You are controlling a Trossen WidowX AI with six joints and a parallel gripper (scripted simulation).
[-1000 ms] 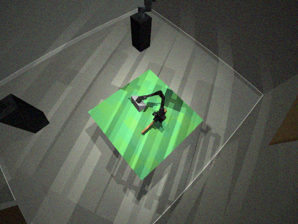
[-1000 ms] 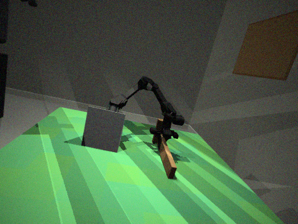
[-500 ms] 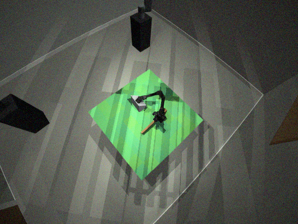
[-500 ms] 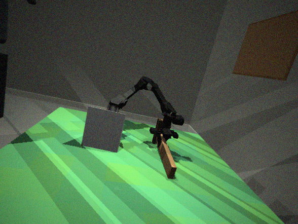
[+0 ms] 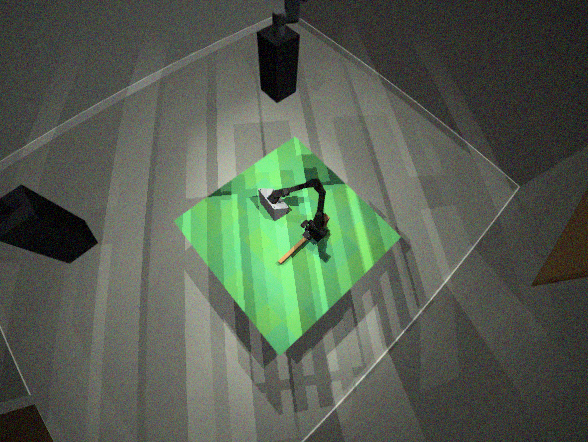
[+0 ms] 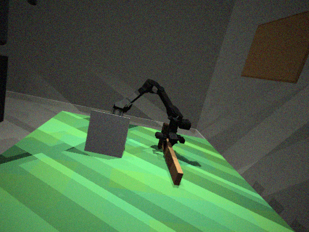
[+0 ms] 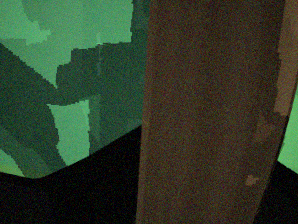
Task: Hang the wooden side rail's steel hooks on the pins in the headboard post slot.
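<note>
Now: gripper tip 130 mm to the right of the headboard post and 40 mm below it.
</note>
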